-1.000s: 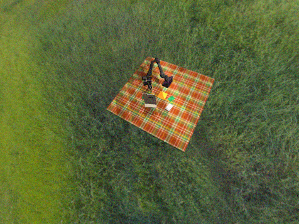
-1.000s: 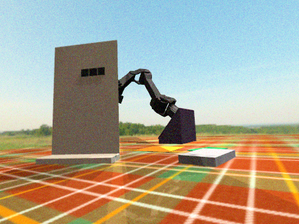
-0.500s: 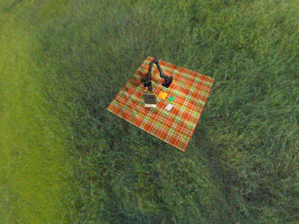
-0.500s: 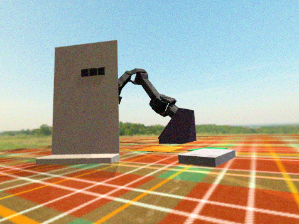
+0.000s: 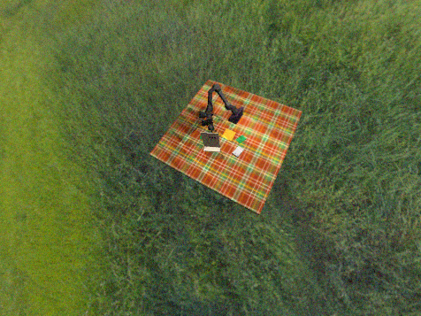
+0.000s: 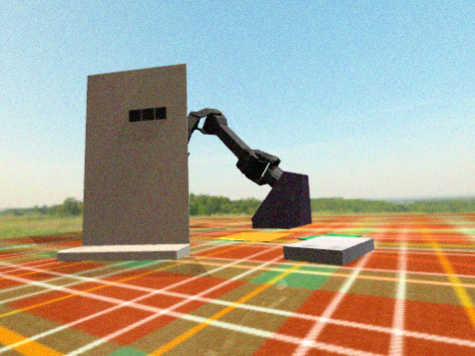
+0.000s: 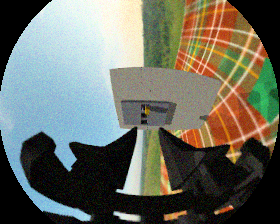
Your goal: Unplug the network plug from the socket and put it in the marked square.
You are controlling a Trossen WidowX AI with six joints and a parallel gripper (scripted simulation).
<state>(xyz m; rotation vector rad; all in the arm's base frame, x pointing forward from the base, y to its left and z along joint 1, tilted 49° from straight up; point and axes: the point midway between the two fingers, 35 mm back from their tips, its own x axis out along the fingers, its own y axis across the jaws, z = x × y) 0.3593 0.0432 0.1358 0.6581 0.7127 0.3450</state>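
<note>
Now: the orange marked square 20 cm below my gripper tip, 16 cm behind it and 9 cm to the left of it. Also, from my gripper tip: flat grey-white block: 29 cm to the left, 20 cm below, 4 cm behind; grey upright panel: 8 cm below, 7 cm ahead, 5 cm to the left; green square: 24 cm to the left, 20 cm below, 19 cm behind.
</note>
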